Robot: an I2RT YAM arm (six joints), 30 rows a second.
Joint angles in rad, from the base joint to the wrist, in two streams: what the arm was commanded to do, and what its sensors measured. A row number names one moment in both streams.
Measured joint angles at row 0: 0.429, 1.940, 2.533, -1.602, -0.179, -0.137
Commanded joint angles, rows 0 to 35: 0.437, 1.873, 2.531, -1.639, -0.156, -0.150; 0.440, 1.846, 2.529, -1.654, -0.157, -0.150; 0.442, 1.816, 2.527, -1.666, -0.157, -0.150; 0.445, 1.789, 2.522, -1.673, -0.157, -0.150; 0.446, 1.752, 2.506, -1.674, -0.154, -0.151; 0.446, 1.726, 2.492, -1.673, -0.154, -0.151; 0.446, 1.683, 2.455, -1.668, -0.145, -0.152; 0.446, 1.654, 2.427, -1.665, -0.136, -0.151; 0.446, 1.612, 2.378, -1.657, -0.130, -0.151; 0.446, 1.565, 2.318, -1.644, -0.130, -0.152; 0.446, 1.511, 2.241, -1.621, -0.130, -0.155; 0.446, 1.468, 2.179, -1.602, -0.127, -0.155; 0.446, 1.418, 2.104, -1.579, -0.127, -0.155; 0.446, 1.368, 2.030, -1.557, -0.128, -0.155; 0.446, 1.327, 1.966, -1.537, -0.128, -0.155; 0.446, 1.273, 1.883, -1.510, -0.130, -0.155; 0.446, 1.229, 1.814, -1.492, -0.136, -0.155; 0.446, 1.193, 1.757, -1.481, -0.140, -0.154; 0.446, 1.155, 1.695, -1.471, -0.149, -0.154; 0.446, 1.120, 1.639, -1.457, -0.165, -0.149; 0.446, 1.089, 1.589, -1.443, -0.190, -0.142; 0.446, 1.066, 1.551, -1.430, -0.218, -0.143; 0.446, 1.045, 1.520, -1.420, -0.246, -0.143; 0.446, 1.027, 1.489, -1.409, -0.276, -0.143; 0.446, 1.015, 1.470, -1.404, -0.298, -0.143; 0.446, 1.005, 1.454, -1.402, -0.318, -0.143; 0.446, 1.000, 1.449, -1.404, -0.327, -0.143; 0.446, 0.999, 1.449, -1.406, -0.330, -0.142; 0.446, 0.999, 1.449, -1.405, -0.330, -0.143; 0.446, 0.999, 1.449, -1.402, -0.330, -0.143; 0.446, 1.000, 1.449, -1.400, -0.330, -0.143; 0.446, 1.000, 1.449, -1.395, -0.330, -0.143; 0.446, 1.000, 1.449, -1.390, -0.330, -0.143; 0.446, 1.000, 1.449, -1.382, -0.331, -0.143; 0.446, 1.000, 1.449, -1.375, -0.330, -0.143; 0.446, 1.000, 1.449, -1.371, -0.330, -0.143
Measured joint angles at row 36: 0.438, 1.005, 1.453, -1.380, -0.307, -0.142
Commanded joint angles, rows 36 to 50: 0.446, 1.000, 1.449, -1.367, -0.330, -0.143; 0.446, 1.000, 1.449, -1.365, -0.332, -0.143; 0.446, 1.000, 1.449, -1.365, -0.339, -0.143; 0.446, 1.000, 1.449, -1.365, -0.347, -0.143; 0.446, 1.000, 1.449, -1.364, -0.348, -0.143; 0.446, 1.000, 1.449, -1.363, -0.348, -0.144; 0.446, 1.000, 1.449, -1.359, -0.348, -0.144; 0.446, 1.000, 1.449, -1.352, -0.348, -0.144; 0.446, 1.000, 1.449, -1.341, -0.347, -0.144; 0.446, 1.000, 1.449, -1.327, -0.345, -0.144; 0.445, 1.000, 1.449, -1.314, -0.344, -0.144; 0.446, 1.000, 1.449, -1.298, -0.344, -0.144; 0.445, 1.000, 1.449, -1.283, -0.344, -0.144; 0.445, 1.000, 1.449, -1.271, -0.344, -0.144; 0.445, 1.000, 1.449, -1.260, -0.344, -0.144
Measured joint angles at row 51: 0.438, 1.005, 1.452, -1.275, -0.331, -0.142
